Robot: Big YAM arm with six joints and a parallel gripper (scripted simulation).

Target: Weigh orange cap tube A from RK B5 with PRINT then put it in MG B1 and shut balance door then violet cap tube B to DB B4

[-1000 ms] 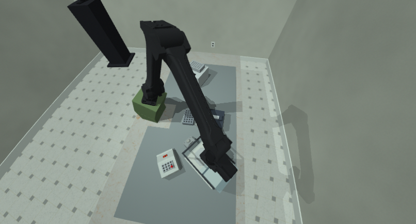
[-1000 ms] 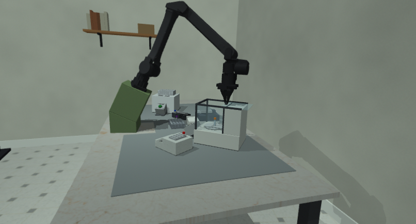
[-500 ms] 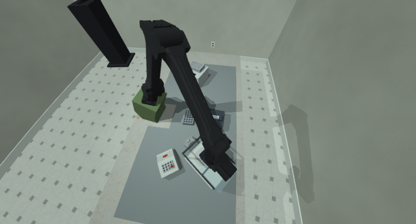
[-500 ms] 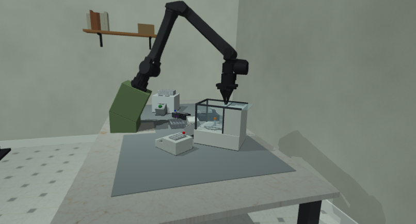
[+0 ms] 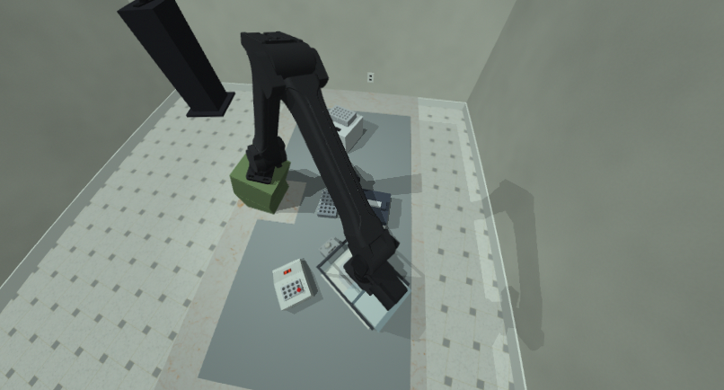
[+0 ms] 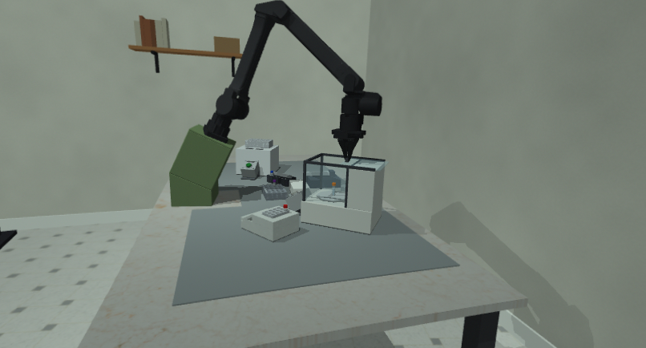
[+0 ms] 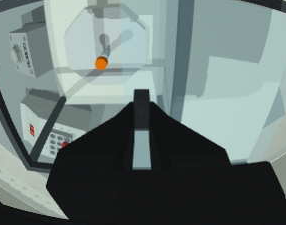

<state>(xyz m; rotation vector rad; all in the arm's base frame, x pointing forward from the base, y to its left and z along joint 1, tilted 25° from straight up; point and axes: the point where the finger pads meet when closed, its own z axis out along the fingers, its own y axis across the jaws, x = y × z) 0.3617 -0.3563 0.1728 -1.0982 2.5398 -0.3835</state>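
Now: the balance pan 14 cm below my hand, 3 cm to the left of it and 3 cm behind it. The rest, counted from my hand: balance door 2 cm to the right, 2 cm ahead, 1 cm below; then red-capped tube 22 cm behind, 16 cm below, 3 cm to the right; then dry block DB 27 cm behind, 19 cm below.
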